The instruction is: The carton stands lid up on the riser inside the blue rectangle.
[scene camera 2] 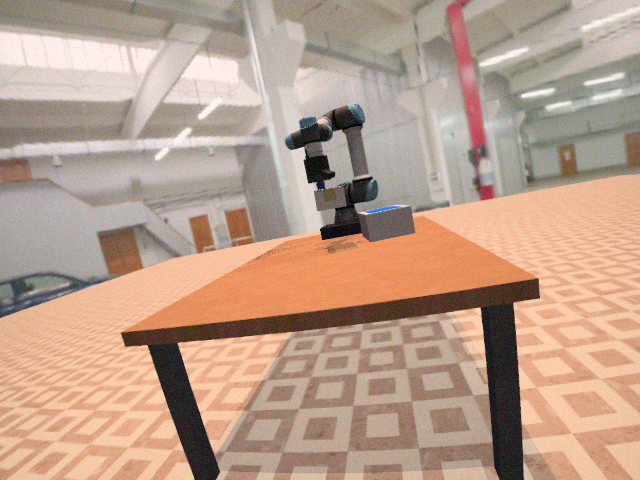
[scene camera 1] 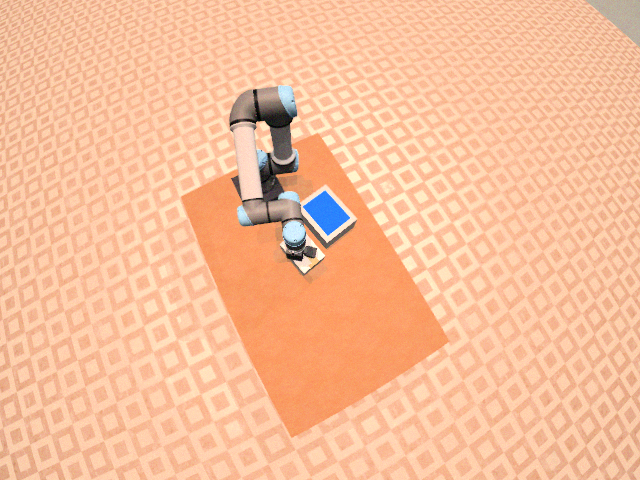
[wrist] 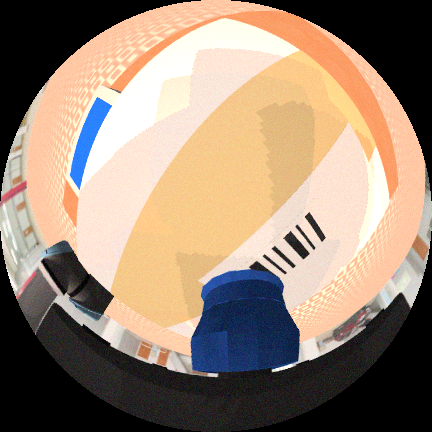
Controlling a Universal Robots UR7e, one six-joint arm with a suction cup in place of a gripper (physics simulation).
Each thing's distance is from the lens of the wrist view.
suction cup [wrist: 244, 325]: 0.04 m
carton [wrist: 230, 149]: 0.04 m
